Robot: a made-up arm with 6 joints.
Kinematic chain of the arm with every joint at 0, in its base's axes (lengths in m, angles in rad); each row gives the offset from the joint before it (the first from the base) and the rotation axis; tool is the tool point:
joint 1: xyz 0 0 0.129 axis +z
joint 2: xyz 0 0.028 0 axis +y
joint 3: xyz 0 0 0.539 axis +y
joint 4: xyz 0 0 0.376 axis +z
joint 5: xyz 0 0 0 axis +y
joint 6: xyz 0 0 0.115 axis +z
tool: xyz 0 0 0
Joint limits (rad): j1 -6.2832..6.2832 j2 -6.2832..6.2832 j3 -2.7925..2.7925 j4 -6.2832..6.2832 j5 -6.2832..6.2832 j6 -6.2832..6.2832
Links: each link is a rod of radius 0.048 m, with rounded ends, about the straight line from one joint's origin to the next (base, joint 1, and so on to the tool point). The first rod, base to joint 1, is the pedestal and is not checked.
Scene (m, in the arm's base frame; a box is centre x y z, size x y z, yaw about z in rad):
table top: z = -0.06
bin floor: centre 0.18 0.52 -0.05 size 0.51 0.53 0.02 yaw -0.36
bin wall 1: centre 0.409 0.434 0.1 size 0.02 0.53 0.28 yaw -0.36
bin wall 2: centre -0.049 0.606 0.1 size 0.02 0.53 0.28 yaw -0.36
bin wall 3: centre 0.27 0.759 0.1 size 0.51 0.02 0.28 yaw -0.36
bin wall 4: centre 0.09 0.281 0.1 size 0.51 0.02 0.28 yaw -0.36
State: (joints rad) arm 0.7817 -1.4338 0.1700 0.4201 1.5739 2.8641
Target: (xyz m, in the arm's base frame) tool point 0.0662 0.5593 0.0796
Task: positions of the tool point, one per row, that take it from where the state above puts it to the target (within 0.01 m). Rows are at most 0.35 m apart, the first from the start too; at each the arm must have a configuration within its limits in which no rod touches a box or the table.
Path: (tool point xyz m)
1: -0.5064 -0.4656 0.6942
2: -0.3132 -0.2915 0.8788
3: -0.1254 -0.0606 0.9465
4: 0.0229 0.1845 0.8952
5: 0.1120 0.3980 0.7441
6: 0.1392 0.5422 0.5287
7: 0.1169 0.5960 0.2930
8: 0.0662 0.5593 0.0796

